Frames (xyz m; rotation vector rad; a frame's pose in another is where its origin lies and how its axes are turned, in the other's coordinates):
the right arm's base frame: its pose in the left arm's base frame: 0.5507 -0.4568 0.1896 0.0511 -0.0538 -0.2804
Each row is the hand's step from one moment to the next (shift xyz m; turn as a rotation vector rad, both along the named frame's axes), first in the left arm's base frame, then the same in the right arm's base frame.
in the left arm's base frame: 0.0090 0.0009 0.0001 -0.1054 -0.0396 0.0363
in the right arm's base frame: 0.0084 0.0033 -0.0005 -0.0885 -0.0649 0.0442
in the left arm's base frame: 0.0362 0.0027 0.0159 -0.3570 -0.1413 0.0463
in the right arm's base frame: 0.0347 0.0135 0.0136 -0.3012 -0.2311 0.0737
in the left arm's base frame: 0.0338 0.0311 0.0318 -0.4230 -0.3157 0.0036
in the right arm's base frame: 0.0253 0.0410 0.0283 -0.3180 -0.4191 0.0426
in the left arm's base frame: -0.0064 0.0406 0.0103 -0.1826 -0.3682 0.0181
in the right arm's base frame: -0.0169 0.0378 0.0089 -0.0721 -0.4025 0.0448
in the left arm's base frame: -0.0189 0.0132 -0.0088 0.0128 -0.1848 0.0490
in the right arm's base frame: -0.0222 0.0070 -0.0082 0.0659 -0.1710 0.0560
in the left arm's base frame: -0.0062 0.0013 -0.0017 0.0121 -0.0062 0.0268
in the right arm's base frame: -0.0064 -0.0006 -0.0014 0.0146 -0.0011 0.0263
